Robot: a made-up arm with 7 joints. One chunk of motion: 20 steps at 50 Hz.
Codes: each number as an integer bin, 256 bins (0 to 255) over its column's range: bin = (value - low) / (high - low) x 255, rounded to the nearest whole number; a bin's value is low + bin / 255 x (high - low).
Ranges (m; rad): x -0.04..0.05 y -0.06..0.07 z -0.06..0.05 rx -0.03..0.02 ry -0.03..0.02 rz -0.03..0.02
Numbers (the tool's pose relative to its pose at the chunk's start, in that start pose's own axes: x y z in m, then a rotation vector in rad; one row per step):
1: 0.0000 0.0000 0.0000 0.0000 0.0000 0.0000
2: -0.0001 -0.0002 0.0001 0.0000 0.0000 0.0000
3: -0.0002 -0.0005 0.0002 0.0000 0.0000 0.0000
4: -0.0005 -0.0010 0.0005 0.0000 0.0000 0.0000
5: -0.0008 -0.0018 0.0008 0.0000 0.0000 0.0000
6: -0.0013 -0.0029 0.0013 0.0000 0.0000 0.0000
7: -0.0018 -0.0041 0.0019 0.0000 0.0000 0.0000
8: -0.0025 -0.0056 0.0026 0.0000 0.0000 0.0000
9: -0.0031 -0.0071 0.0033 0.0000 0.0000 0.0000
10: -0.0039 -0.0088 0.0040 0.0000 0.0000 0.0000
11: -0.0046 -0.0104 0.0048 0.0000 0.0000 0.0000
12: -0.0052 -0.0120 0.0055 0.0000 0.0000 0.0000
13: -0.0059 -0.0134 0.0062 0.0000 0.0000 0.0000
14: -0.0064 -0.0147 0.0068 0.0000 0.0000 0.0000
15: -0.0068 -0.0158 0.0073 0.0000 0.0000 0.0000
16: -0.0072 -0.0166 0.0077 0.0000 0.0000 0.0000
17: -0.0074 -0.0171 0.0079 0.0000 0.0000 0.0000
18: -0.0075 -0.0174 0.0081 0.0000 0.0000 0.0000
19: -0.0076 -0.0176 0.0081 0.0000 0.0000 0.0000
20: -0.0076 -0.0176 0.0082 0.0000 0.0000 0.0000
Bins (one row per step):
1: 113 118 139 153 153 153
2: 113 117 139 153 153 153
3: 113 117 140 153 153 153
4: 112 116 140 153 153 153
5: 111 114 141 153 153 153
6: 110 112 142 153 153 153
7: 108 110 143 153 153 153
8: 106 107 145 153 153 153
9: 105 104 147 153 153 153
10: 102 100 148 153 153 153
11: 100 97 150 153 153 153
12: 99 94 152 153 153 153
13: 97 91 153 153 153 153
14: 95 89 155 153 153 153
15: 94 87 156 153 153 153
16: 93 85 157 153 153 153
17: 92 84 157 153 153 153
18: 92 84 158 153 153 153
19: 92 83 158 153 153 153
20: 92 83 158 153 153 153

